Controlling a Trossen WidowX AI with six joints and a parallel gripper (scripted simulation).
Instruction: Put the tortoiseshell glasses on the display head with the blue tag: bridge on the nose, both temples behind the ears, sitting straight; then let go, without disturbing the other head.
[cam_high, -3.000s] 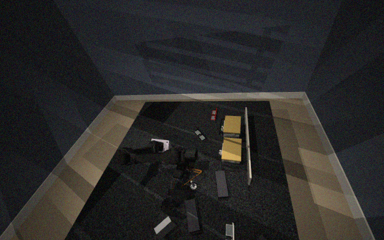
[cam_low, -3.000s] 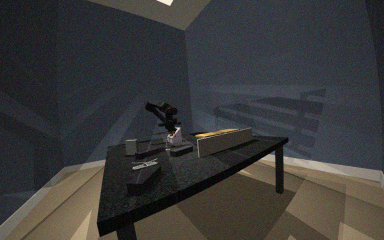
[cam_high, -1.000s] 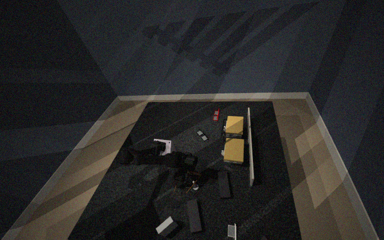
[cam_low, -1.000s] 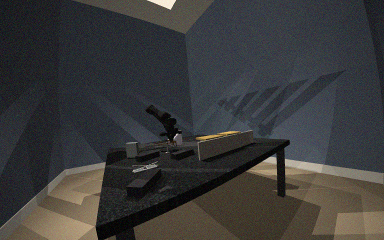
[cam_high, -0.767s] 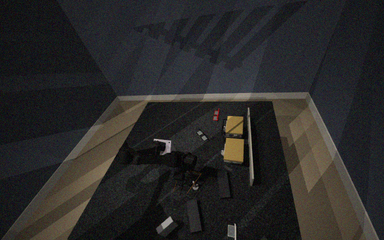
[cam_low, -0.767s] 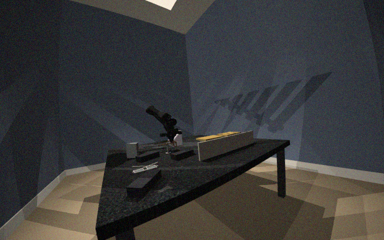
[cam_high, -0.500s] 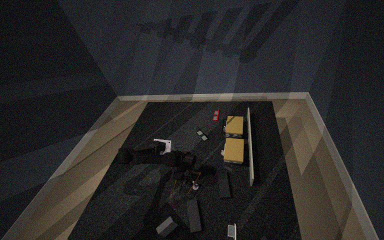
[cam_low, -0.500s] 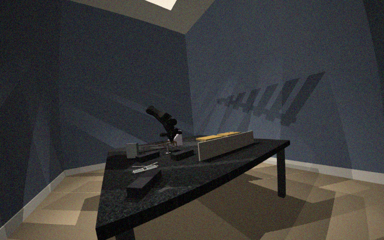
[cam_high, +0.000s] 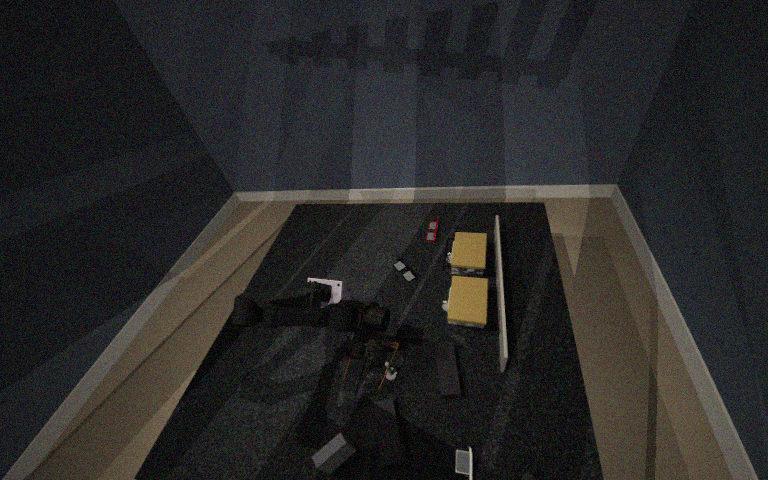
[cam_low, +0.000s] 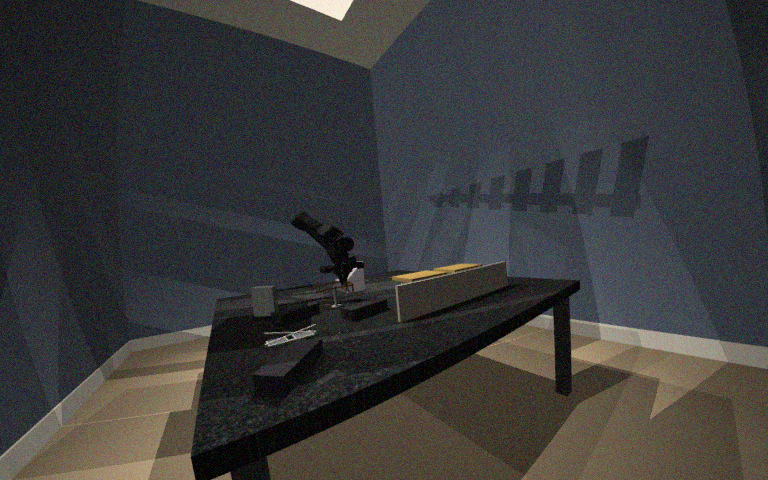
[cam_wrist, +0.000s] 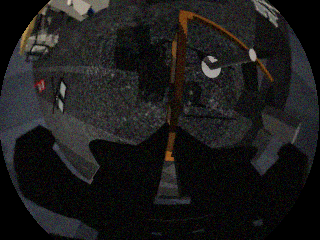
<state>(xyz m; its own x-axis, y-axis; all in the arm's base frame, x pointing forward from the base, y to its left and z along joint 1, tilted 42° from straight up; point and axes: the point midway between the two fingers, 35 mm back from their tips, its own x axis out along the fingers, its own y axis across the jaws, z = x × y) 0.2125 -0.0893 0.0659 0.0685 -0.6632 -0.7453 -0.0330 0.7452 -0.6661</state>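
My gripper tip is 90 mm short of the small white stand, 70 mm to the left of it and 40 mm above it. Also, from my gripper tip: grey box (330 mm to the right, 30 mm ahead); then long pale panel (390 mm ahead, 320 mm to the left, 10 mm below).
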